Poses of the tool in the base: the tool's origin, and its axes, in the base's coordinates. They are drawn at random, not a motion.
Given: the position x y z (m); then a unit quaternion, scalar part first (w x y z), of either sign.
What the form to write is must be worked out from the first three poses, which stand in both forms.
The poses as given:
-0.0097 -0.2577 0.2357 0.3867 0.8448 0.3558 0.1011
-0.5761 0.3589 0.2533 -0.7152 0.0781 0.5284 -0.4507
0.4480 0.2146 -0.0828 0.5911 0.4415 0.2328 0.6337
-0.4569 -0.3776 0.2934 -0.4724 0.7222 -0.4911 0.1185
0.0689 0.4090 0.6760 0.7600 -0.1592 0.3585 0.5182
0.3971 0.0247 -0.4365 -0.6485 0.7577 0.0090 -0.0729
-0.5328 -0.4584 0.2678 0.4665 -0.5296 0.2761 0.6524
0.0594 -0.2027 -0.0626 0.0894 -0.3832 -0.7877 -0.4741
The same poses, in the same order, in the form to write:
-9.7 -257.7 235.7 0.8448 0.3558 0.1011 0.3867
-576.1 358.9 253.3 -0.0781 -0.5284 0.4507 0.7152
448.0 214.6 -82.8 0.4415 0.2328 0.6337 0.5911
-456.9 -377.6 293.4 -0.7222 0.4911 -0.1185 0.4724
68.9 409.0 676.0 -0.1592 0.3585 0.5182 0.7600
397.1 24.7 -436.5 -0.7577 -0.0090 0.0729 0.6485
-532.8 -458.4 267.8 -0.5296 0.2761 0.6524 0.4665
59.4 -202.7 -62.6 -0.3832 -0.7877 -0.4741 0.0894

